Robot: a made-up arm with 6 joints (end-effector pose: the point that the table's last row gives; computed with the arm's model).
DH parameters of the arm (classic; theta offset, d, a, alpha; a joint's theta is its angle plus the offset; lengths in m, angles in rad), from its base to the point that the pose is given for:
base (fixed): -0.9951 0 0.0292 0
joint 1: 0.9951 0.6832 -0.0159 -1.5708
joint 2: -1.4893 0 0.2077 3.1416
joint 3: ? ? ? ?
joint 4: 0 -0.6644 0.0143 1.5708
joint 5: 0 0.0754 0.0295 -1.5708
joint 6: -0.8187 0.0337 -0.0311 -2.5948
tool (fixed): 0.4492 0.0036 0 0
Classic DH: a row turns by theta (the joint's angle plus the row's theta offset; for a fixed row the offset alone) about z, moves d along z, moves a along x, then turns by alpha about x.
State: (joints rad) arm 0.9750 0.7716 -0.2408 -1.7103 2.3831 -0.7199
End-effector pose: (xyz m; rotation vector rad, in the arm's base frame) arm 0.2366 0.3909 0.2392 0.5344 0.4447 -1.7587
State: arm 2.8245 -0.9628 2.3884 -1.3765 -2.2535 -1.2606
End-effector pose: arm 0.8601 -0.2989 0.7017 0.2759 -1.2172 1.6426
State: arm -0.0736 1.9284 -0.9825 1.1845 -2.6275 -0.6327
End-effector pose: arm -0.4843 0.0163 0.3825 0.7634 0.7779 -0.7343
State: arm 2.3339 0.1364 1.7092 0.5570 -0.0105 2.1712
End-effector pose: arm 0.1024 -0.0355 1.5198 -0.0121 -0.6908 -2.1967
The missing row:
joint 3: 0.0815 -0.0157 0.0096 -1.5708
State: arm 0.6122 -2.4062 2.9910 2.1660 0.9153 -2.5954
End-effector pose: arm 0.1819 0.1961 0.1188 -1.8418 1.0068 0.7102
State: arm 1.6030 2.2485 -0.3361 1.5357 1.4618 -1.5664
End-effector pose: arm 0.0236 -0.3716 0.1640 2.0268 -1.1908 -1.8926
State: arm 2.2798 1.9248 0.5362 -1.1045 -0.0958 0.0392
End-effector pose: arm -0.1315 0.1948 -0.0333 -2.5496 0.1031 0.5035
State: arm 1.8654 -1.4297 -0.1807 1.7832 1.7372 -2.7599
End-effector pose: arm 0.0419 -0.1445 1.3436 -0.5301 -1.4871 1.4276
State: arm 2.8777 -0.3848 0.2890 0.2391 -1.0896 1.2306
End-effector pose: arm -0.3420 0.1324 1.3423 -0.0605 -2.2214 0.1067
